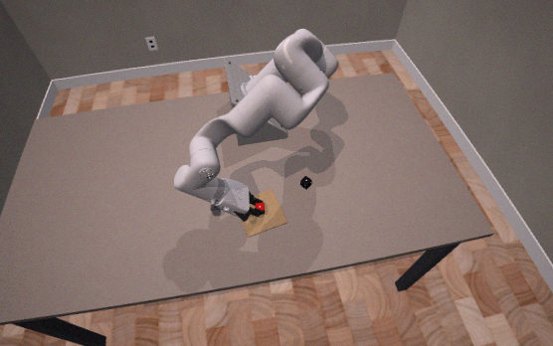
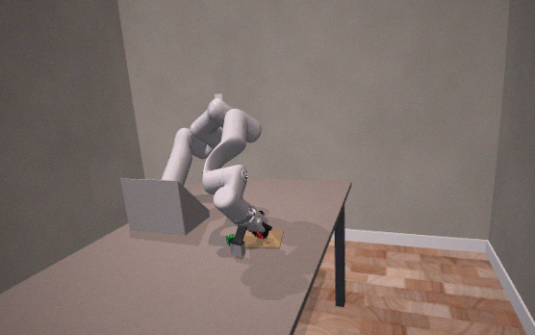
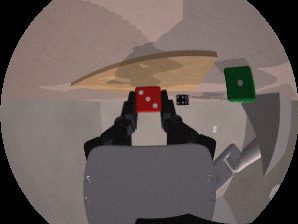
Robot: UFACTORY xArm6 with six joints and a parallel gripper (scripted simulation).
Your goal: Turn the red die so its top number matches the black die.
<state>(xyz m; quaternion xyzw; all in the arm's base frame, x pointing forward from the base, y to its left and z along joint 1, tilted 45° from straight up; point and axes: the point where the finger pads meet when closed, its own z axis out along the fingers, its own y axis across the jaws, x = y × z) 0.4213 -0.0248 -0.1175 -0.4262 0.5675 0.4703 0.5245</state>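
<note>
Now: the red die 10 mm to the left of my hand and 10 mm below it. From my hand the other things lie so: black die 60 mm behind, 190 mm to the left, 20 mm below; then green die 100 mm behind, 40 mm to the right, 20 mm below; then tan mat 10 mm to the left, 30 mm below.
</note>
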